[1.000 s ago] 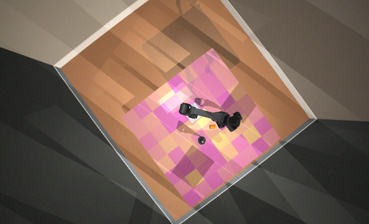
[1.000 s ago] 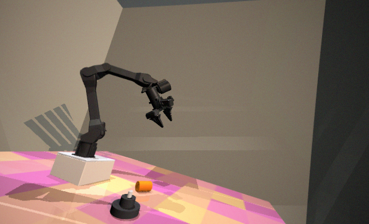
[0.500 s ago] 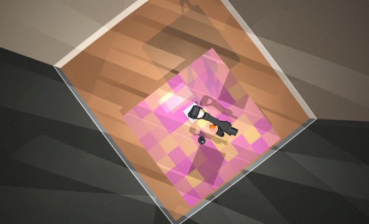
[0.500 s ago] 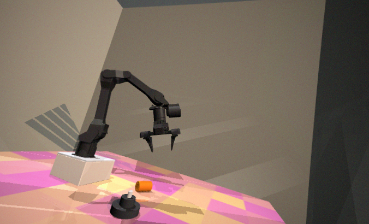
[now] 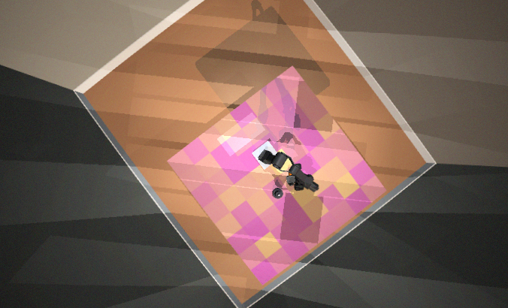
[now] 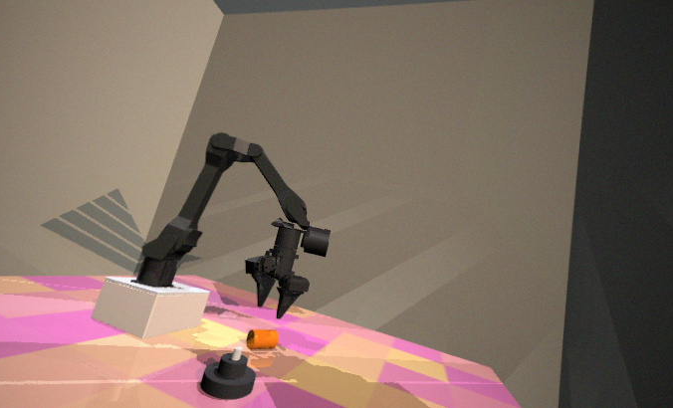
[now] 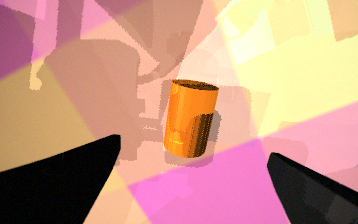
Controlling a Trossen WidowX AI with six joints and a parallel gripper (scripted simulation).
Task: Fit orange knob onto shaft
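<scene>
Now: the orange knob 6 cm below my gripper tip, 1 cm to the right of it and 1 cm behind it. Round my gripper tip: dark round pedestal 19 cm to the right, 5 cm below, 2 cm ahead.
</scene>
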